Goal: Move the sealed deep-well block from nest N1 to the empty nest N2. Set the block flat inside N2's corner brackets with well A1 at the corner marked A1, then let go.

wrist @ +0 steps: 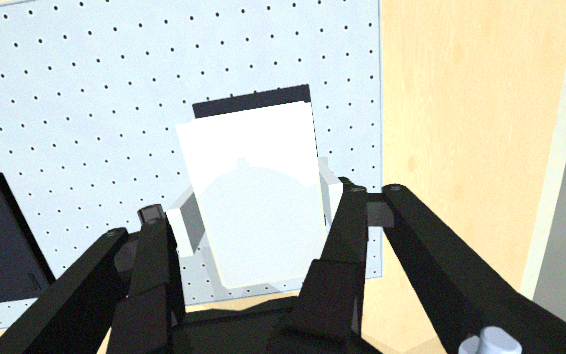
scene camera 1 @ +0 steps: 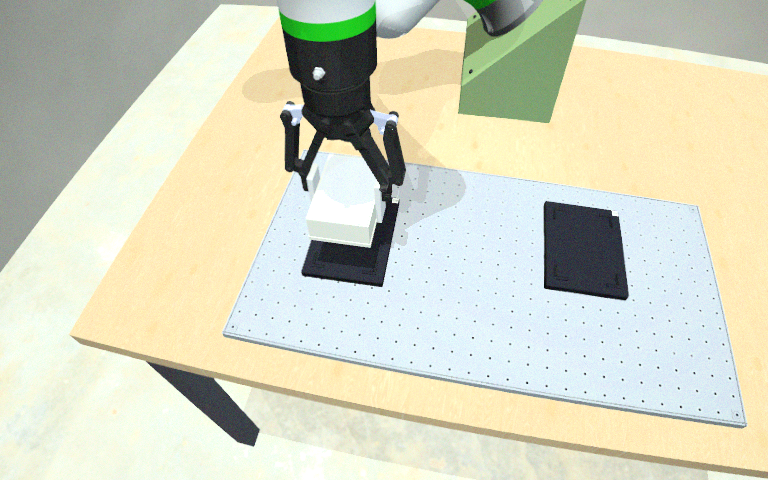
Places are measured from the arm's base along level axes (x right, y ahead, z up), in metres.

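Pixels of known places: gripper, fingertip midpoint: (wrist: 262,182) (scene camera 1: 349,210); arm's base, origin of the base link: (scene camera 1: 517,6).
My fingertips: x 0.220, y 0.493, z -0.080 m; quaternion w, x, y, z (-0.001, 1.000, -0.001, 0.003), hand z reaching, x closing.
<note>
Ahead of a thing's pixels: the offset from my fingertips to its top centre. Level surfaces: height alone.
The white deep-well block @(dx +0.000, dy -0.004, dz +0.043 m) (scene camera 1: 341,229) (wrist: 255,200) hangs level above nest N1 @(dx +0.001, dy -0.005, dz -0.056 m) (scene camera 1: 342,275) (wrist: 252,100), apart from it, with its shadow on the nest. My gripper (scene camera 1: 348,195) (wrist: 262,182) is shut on the block, one pad against each long side. Nest N2 @(dx -0.351, dy -0.042, dz -0.056 m) (scene camera 1: 585,249) is a black plate with raised corner brackets and a small white mark at its back right corner; part of it also shows at the left edge of the wrist view (wrist: 17,250). Nothing sits on it. The wells and the block's A1 corner cannot be made out.
Both nests stand on the pale perforated plate @(dz -0.071 m) (scene camera 1: 470,316) (wrist: 125,110), N1 at its left and N2 at its right in the scene view. The wooden table @(dz -0.084 m) (scene camera 1: 186,237) (wrist: 450,125) lies around it. A green bracket (scene camera 1: 515,84) stands behind the plate.
</note>
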